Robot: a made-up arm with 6 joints. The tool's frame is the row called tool. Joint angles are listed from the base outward.
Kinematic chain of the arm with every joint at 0, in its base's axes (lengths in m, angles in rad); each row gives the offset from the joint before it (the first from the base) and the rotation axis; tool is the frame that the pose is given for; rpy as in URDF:
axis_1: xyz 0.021 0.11 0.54 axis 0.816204 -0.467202 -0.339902
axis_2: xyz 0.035 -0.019 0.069 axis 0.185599 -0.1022 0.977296
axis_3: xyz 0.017 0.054 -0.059 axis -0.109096 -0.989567 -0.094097
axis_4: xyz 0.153 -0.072 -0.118 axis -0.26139 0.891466 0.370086
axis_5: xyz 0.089 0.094 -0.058 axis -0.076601 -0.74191 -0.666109
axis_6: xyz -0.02 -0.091 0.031 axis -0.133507 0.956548 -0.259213
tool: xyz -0.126 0.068 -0.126 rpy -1.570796 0 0
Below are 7 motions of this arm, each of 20 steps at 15 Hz.
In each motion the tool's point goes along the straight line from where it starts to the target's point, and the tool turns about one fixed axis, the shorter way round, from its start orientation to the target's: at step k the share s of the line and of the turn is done. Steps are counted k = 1, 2, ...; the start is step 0. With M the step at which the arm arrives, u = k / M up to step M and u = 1 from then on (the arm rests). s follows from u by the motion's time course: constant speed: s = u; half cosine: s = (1 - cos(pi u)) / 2; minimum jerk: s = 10 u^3 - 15 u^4 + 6 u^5.
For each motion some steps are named. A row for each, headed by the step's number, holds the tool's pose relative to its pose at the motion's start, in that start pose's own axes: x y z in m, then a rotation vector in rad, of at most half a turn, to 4 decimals.
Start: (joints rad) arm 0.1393 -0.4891 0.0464 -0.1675 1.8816 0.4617
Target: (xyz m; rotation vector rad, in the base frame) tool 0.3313 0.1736 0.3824 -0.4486 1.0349 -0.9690
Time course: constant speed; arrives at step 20
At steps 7, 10, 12, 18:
7: 0.0104 -0.0771 -0.0020 -0.1367 -0.0314 0.4724
10: 0.0148 -0.1102 -0.0029 -0.1952 -0.0449 0.6749
12: 0.0177 -0.1322 -0.0035 -0.2343 -0.0539 0.8098
18: 0.0266 -0.1983 -0.0053 -0.3514 -0.0808 1.2147

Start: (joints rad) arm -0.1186 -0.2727 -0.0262 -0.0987 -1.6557 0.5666
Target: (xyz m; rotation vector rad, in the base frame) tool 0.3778 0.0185 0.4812 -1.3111 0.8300 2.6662
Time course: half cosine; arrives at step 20
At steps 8, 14, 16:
8: -0.0022 -0.0408 -0.0008 -0.1225 -0.0017 0.2046
14: -0.0051 -0.0937 -0.0019 -0.2814 -0.0040 0.4701
16: -0.0058 -0.1068 -0.0022 -0.3206 -0.0045 0.5356

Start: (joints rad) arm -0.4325 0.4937 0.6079 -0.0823 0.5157 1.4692
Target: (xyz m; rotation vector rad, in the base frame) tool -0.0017 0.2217 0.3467 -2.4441 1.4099 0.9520
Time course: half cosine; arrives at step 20
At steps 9, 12, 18, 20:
9: -0.0131 0.0504 -0.0358 -0.4275 0.1682 0.2815
12: -0.0204 0.0782 -0.0556 -0.6634 0.2610 0.4369
18: -0.0304 0.1165 -0.0829 -0.9887 0.3890 0.6512
20: -0.0311 0.1194 -0.0849 -1.0135 0.3987 0.6675

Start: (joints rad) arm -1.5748 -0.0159 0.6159 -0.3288 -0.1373 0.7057
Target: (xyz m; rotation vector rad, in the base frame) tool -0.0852 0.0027 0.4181 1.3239 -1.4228 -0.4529
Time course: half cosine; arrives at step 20
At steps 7, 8, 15, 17, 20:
7: -0.0599 0.0072 0.0133 -0.2712 0.0347 0.4760
8: -0.0758 0.0092 0.0168 -0.3432 0.0439 0.6024
15: -0.1874 0.0226 0.0415 -0.8480 0.1085 1.4882
17: -0.2076 0.0251 0.0460 -0.9394 0.1202 1.6485
20: -0.2195 0.0265 0.0486 -0.9935 0.1271 1.7435

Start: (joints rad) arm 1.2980 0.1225 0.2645 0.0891 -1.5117 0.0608
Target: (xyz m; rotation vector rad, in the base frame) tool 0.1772 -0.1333 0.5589 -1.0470 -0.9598 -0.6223
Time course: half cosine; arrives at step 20
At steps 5, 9, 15, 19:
5: -0.0139 -0.0111 0.0059 -0.0959 0.0501 -0.1277
9: -0.0400 -0.0321 0.0171 -0.2763 0.1443 -0.3679
15: -0.0810 -0.0649 0.0346 -0.5591 0.2921 -0.7446
19: -0.0944 -0.0755 0.0403 -0.6510 0.3401 -0.8670

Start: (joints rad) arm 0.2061 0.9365 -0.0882 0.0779 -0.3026 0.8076
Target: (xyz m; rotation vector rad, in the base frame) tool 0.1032 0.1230 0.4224 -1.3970 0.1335 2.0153
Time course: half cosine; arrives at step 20
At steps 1, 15, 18, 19, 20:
1: -0.0001 0.0005 -0.0004 0.0011 -0.0029 0.0030
15: -0.0087 0.0706 -0.0544 0.1516 -0.4010 0.4105
18: -0.0100 0.0807 -0.0622 0.1732 -0.4584 0.4691
19: -0.0101 0.0822 -0.0634 0.1765 -0.4670 0.4779
20: -0.0102 0.0828 -0.0638 0.1776 -0.4699 0.4809

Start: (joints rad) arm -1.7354 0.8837 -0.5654 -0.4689 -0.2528 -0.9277
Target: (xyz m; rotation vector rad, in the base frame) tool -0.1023 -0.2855 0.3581 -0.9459 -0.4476 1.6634
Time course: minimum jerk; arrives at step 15
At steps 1, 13, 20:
1: -0.0001 0.0001 -0.0002 -0.0001 -0.0009 -0.0009
13: -0.0324 0.0255 -0.0882 -0.0188 -0.3194 -0.3389
20: -0.0331 0.0260 -0.0899 -0.0191 -0.3256 -0.3455

